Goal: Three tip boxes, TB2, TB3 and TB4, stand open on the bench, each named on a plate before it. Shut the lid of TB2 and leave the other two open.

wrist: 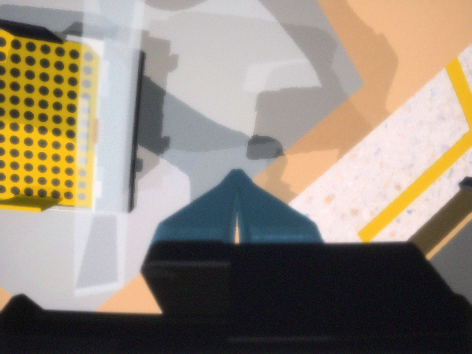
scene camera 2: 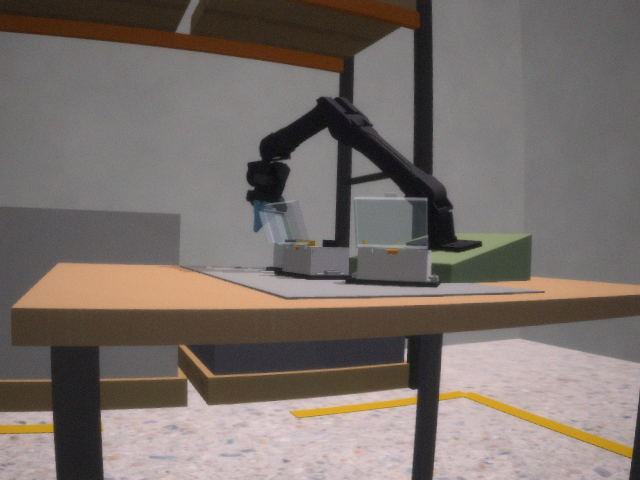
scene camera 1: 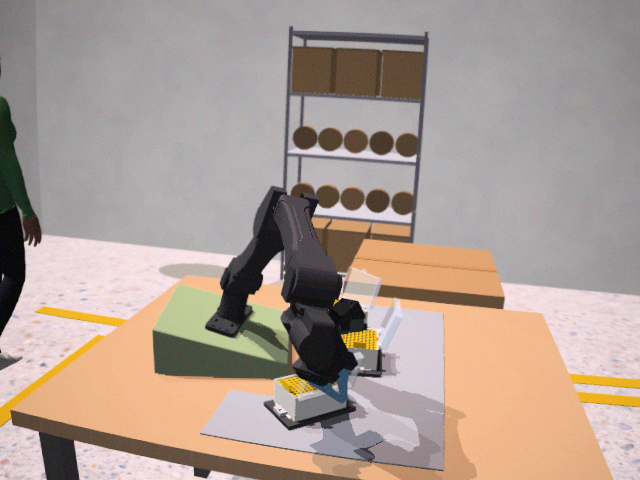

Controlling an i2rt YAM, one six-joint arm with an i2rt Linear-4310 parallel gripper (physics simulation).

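Where they show: gripper, between the fingertips: (wrist: 236,177) (scene camera 2: 255,231) (scene camera 1: 344,400); arm's base, origin of its link: (scene camera 2: 442,246) (scene camera 1: 229,318).
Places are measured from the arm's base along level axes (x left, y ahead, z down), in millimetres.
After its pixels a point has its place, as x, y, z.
Observation:
Three white tip boxes with clear lids stand in a row. The nearest box (scene camera 1: 316,405) {-293, 256, 38} (wrist: 40,120) holds a yellow tip rack; its lid (scene camera 1: 354,378) {-273, 325, -19} (wrist: 112,150) {-321, 288, -73} stands up, open. The middle box (scene camera 1: 365,357) (scene camera 2: 329,260) has its lid (scene camera 1: 391,324) {-71, 389, -55} open. The far box (scene camera 2: 392,266) {205, 285, 38} has its lid (scene camera 1: 362,288) {225, 308, -31} (scene camera 2: 391,222) {230, 308, -35} upright; the arm partly hides this box in scene camera 1. The name plates cannot be read, so I cannot tell which is TB2. My gripper (scene camera 1: 342,398) {-371, 314, -24} (scene camera 2: 256,228) {-371, 314, -24} (wrist: 236,177) {-371, 314, -24} is shut and empty, just outside the nearest box's lid; contact is unclear.
The boxes stand on a grey mat (scene camera 1: 413,454) {-380, 447, 70} (scene camera 2: 310,293) {316, 496, 70} on the wooden bench (scene camera 1: 118,408) {-348, -136, 73} (scene camera 2: 129,289) {223, 720, 73}. The arm is mounted on a green wedge (scene camera 1: 217,356) {-162, 18, 23} (scene camera 2: 496,258) {142, -31, 23}. A shelf rack (scene camera 1: 421,118) stands behind, and part of a person (scene camera 1: 10,206) shows at the left.

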